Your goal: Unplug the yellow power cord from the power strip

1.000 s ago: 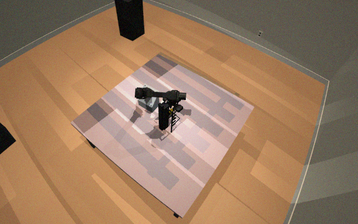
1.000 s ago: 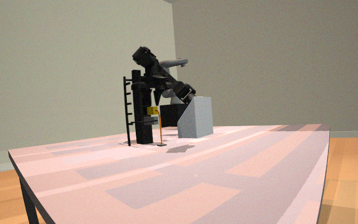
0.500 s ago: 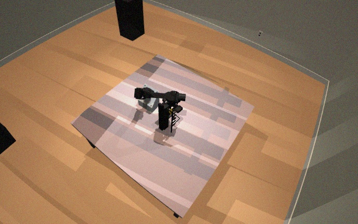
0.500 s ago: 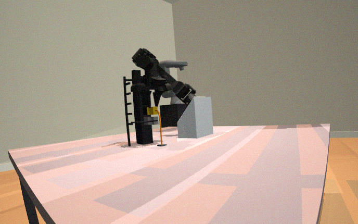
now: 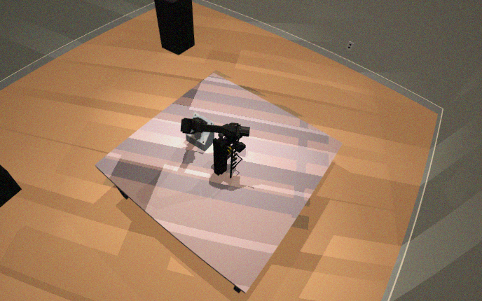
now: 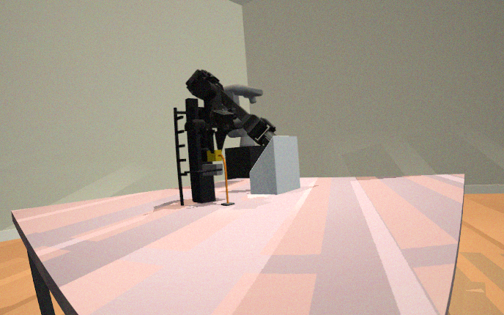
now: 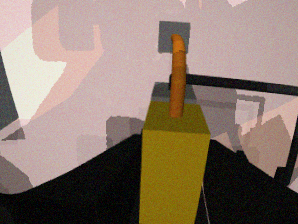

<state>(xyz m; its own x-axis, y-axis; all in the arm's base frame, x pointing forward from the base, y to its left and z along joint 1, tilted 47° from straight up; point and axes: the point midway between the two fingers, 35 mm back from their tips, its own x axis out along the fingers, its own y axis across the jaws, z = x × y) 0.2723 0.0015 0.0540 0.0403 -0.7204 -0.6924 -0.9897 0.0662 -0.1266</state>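
Now: the yellow plug 30 mm to the right of my gripper tip. Also, from my gripper tip: dark foot: 40 mm to the left, 160 mm below; then black ladder-like rack: 70 mm ahead, 100 mm to the right.
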